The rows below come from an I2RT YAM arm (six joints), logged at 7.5 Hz.
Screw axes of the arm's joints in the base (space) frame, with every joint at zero. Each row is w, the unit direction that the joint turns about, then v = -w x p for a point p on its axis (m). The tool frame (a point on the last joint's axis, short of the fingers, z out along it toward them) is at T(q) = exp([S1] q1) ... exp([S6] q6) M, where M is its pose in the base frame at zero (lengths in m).
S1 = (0, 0, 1, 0, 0, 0)
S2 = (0, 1, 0, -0.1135, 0, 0.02)
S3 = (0, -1, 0, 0.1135, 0, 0.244)
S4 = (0, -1, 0, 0.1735, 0, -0.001)
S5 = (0, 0, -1, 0, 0.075, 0)
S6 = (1, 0, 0, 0, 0.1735, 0)
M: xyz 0.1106 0 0.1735 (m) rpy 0 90 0 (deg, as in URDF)
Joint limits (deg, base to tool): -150..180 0..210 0..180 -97..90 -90..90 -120..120
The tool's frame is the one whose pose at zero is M.
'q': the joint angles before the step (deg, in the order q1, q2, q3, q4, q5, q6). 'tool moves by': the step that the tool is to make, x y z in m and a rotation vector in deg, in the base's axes. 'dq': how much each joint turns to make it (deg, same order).
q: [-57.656, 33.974, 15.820, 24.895, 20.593, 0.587]
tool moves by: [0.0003, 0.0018, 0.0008, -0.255, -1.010, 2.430]
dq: [-0.067, -0.767, -0.097, -0.271, -2.392, 1.075]
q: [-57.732, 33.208, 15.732, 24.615, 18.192, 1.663]
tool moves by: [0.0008, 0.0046, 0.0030, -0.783, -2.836, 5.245]
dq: [0.089, -1.733, -0.149, -0.158, -4.838, 2.767]
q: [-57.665, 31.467, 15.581, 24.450, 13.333, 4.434]
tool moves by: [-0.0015, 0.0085, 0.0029, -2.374, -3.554, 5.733]
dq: [0.012, -3.323, -1.115, 1.188, -5.320, 2.771]
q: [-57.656, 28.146, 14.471, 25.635, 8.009, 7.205]
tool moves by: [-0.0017, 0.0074, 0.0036, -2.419, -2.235, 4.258]
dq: [0.028, -2.824, -0.677, 0.929, -3.975, 1.572]
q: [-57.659, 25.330, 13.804, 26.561, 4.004, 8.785]
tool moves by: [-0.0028, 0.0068, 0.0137, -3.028, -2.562, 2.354]
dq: [-0.015, -2.142, 1.413, 0.312, -2.107, 1.214]
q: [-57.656, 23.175, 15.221, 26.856, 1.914, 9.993]
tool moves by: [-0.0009, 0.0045, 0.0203, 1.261, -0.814, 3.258]
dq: [-0.001, -0.601, 4.921, -6.177, -2.656, 2.329]
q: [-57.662, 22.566, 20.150, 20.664, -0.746, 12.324]
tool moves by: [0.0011, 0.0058, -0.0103, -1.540, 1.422, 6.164]
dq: [0.008, -2.345, -2.608, 0.806, -6.480, 0.035]
